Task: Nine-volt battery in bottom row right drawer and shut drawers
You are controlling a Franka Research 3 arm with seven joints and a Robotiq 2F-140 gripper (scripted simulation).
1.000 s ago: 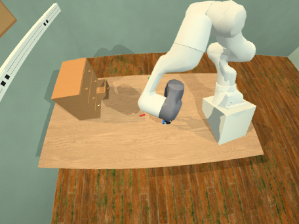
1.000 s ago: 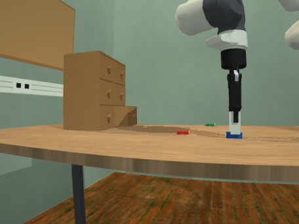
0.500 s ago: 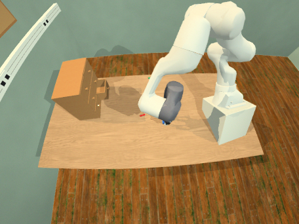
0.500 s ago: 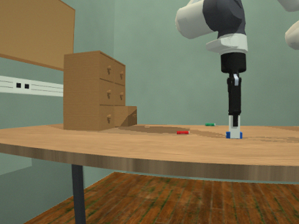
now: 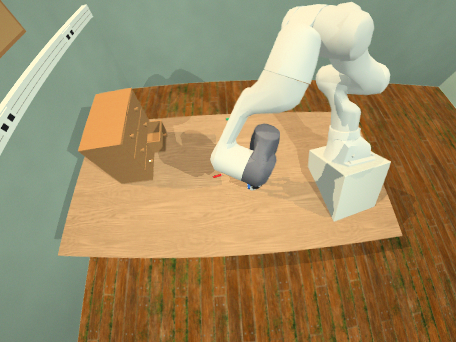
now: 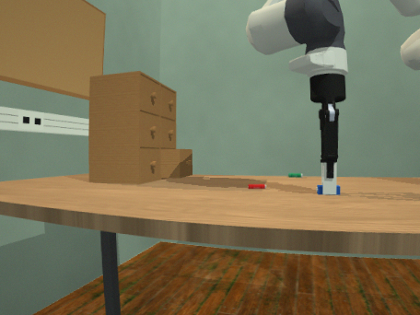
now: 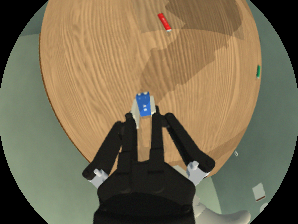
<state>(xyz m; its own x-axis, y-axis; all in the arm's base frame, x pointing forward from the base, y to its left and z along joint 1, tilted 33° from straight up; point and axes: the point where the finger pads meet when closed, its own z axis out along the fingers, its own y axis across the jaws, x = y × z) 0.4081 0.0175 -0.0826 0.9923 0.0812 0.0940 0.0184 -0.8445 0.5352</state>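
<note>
Now: hand 16 cm short of the red cylinder, 6 cm to the left of it and 3 cm above it. Round my hand: nine-volt battery: 3 cm below, 1 cm ahead; green cylinder: 42 cm to the right, 8 cm ahead, 3 cm below.
</note>
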